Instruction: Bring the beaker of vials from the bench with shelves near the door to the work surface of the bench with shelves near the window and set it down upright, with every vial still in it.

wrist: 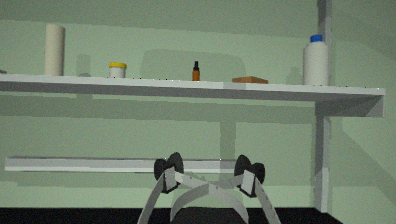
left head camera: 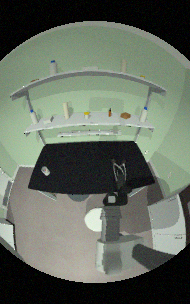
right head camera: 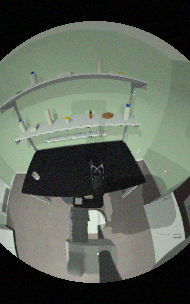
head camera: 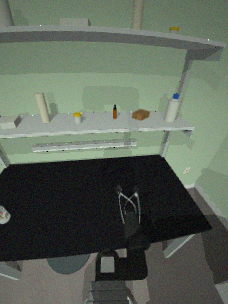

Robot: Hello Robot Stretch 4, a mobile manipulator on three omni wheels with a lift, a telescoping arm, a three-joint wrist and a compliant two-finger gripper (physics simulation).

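Note:
The beaker of vials is a small pale, clear-looking vessel on the left part of the black bench top. It is cut off by the left edge of the head camera view, with small reddish specks inside; single vials cannot be told apart. It does not show in the wrist view. My gripper is open and empty, with its fingertips apart. It is over the right part of the bench top, well to the right of the beaker, pointing at the back wall.
A lower shelf behind the bench holds a white bottle, a brown block and small containers. An upper shelf is above it. A round stool base is under the front edge. White cabinets stand at the right.

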